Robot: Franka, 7 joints.
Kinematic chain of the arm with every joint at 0, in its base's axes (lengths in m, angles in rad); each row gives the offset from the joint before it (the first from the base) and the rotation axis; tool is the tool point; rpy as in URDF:
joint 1: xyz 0 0 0.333 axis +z
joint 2: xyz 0 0 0 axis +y
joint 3: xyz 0 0 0.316 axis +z
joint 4: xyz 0.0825 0 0 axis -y
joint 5: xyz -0.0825 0 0.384 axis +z
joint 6: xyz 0 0 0 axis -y
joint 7: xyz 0.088 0 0 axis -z
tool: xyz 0 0 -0.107 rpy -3.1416 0 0
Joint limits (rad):
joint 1: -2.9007..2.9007
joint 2: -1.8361..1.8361
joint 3: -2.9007..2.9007
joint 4: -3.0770..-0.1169
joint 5: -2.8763..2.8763
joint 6: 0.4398..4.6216
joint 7: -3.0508..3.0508
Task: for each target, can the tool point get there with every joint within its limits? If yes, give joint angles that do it. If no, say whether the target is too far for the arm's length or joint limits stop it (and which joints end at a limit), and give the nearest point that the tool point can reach.
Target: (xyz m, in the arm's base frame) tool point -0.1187 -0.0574 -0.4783
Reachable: no: joint limits stop it (at a limit: joint 2) | nearest point -0.1463 -0.0708 -0.3469 | short by 0.135 m
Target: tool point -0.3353 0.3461 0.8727
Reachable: yes | joints 1.6018 0.0984 1.1287 -1.0999 1.6341 3.7689 -0.2801
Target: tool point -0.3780 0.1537 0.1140
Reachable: yes | joints 1.6531 0.6788 0.9166 -2.5046 -1.8096 2.4434 -2.2516
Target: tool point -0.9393 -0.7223 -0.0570
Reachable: no: too far | nearest point -0.6460 -0.4967 0.0648 | short by 0.390 m
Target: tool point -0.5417 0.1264 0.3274
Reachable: yes | joints 2.4351 0.5046 0.3019 -2.1637 -0.9729 4.0165 -1.3969
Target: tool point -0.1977 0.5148 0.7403
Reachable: yes | joints -0.2401 -1.0304 0.8990 -1.3626 1.5475 1.1017 1.9345
